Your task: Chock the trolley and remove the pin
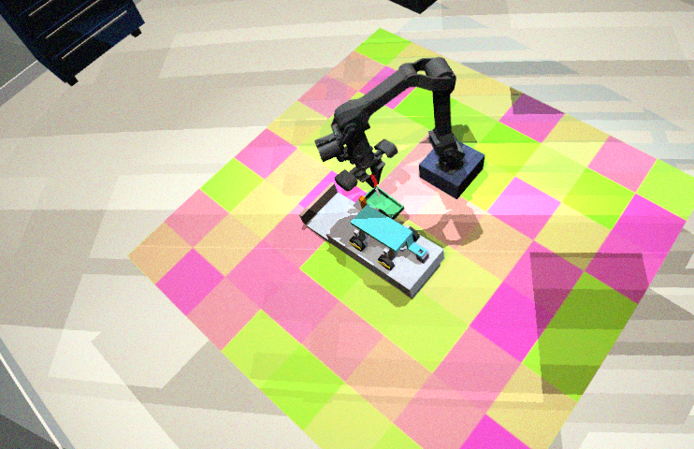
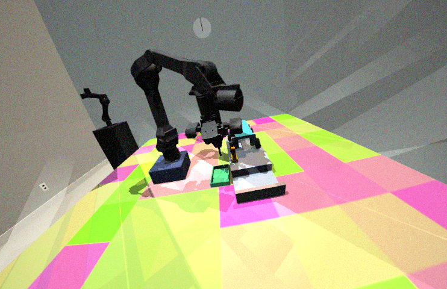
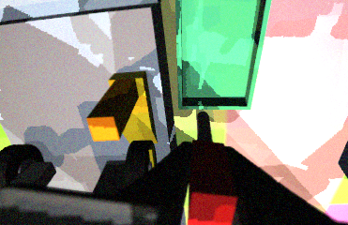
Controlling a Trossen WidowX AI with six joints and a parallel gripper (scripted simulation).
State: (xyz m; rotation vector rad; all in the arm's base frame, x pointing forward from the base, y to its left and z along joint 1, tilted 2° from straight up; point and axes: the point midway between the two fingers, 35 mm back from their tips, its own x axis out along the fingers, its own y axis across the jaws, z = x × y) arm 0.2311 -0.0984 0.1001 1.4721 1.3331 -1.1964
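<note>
Right now my gripper tip is right at the red-headed stop pin. Round my gripper tip: trolley 100 mm ahead, 120 mm to the left, 20 mm below; then yellow chock 50 mm ahead, 20 mm to the left, 50 mm below.
</note>
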